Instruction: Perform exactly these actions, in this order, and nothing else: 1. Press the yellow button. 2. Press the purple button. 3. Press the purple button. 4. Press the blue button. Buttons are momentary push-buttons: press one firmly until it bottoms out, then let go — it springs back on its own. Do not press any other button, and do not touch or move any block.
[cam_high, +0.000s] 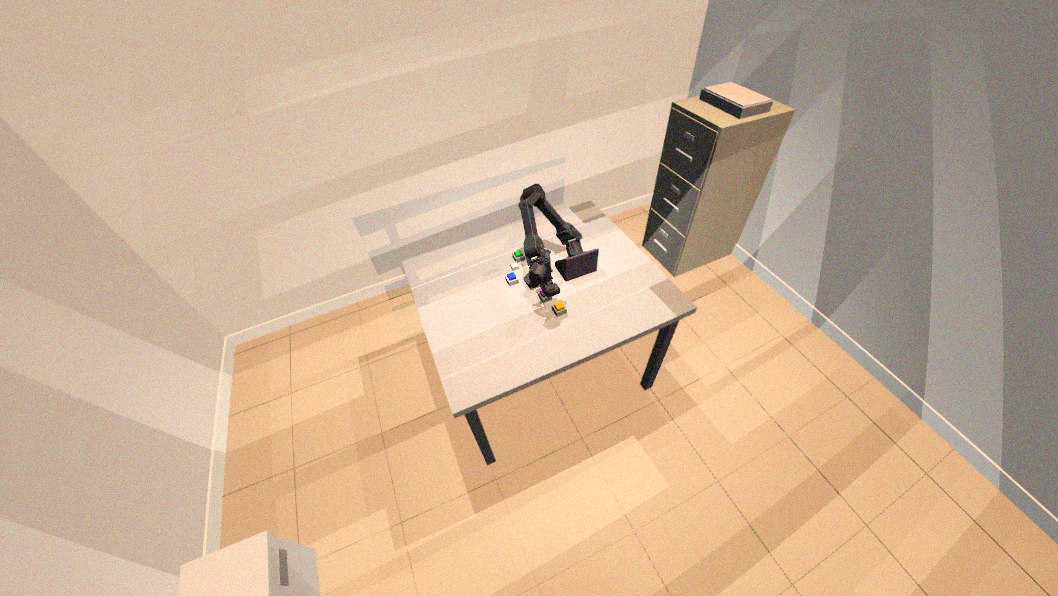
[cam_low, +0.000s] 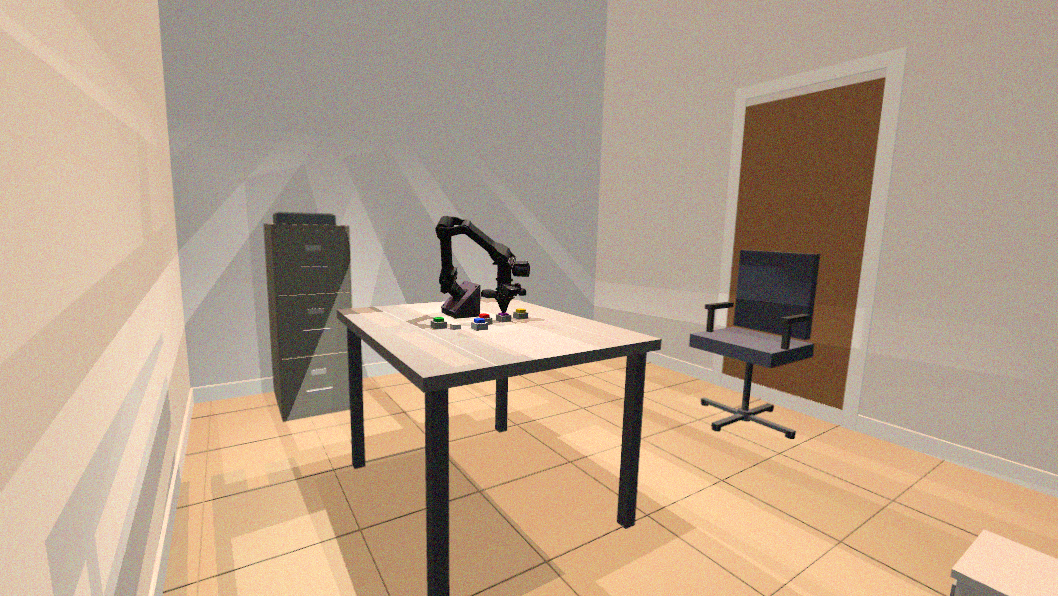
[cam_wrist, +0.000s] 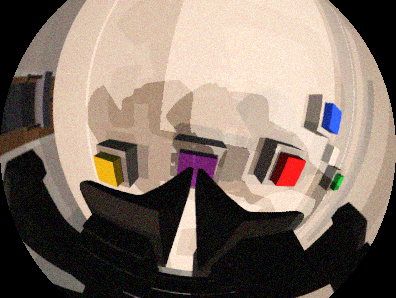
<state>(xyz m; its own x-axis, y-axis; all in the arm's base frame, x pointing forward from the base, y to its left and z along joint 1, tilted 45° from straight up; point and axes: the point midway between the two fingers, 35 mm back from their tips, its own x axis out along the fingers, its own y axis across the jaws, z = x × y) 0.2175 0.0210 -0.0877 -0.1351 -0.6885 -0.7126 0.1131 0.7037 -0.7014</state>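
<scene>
The purple button is 10 mm below my gripper tip. The rest, counted from my gripper tip: blue button: 70 mm ahead, 170 mm to the right; then red button: 100 mm to the right; then yellow button: 10 mm behind, 100 mm to the left.
</scene>
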